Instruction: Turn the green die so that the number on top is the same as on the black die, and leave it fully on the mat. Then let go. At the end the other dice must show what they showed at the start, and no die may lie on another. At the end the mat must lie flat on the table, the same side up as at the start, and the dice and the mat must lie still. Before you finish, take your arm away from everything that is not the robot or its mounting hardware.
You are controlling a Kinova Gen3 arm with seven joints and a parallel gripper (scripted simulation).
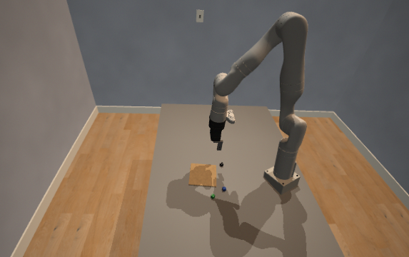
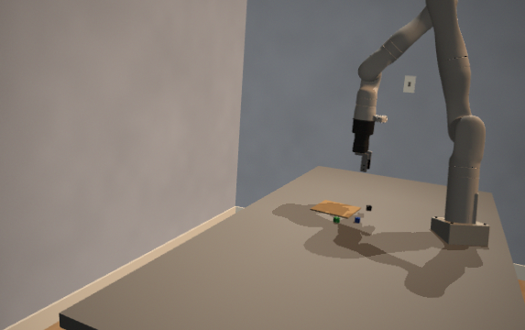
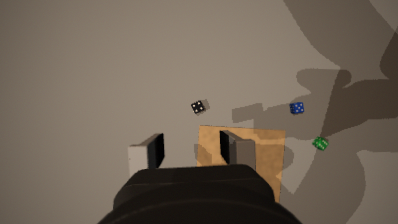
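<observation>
The black die is 30 mm behind my hand, 10 mm to the left of it and 150 mm below it. From my hand the other things lie so: green die 40 mm ahead, 210 mm to the left, 150 mm below; then blue die 20 mm behind, 170 mm to the left, 150 mm below; then tan mat 80 mm ahead, 70 mm to the left, 160 mm below.
</observation>
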